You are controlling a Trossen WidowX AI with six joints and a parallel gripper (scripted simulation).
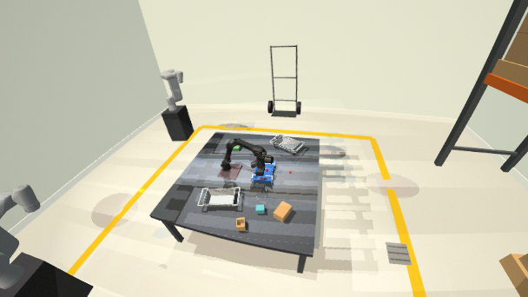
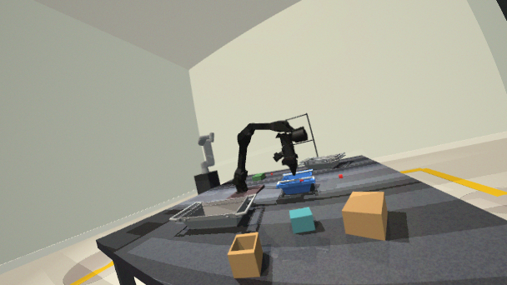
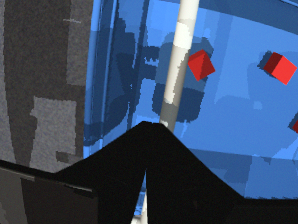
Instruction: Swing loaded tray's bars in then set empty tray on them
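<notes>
The grey tray is 320 mm behind my gripper tip, 240 mm to the right of it and 40 mm below it. Also, from my gripper tip: red block: 240 mm ahead, 120 mm to the left, 80 mm below; orange box: 330 mm to the right, 190 mm ahead, 60 mm below; teal cube: 310 mm to the right, 60 mm below, 20 mm ahead.
</notes>
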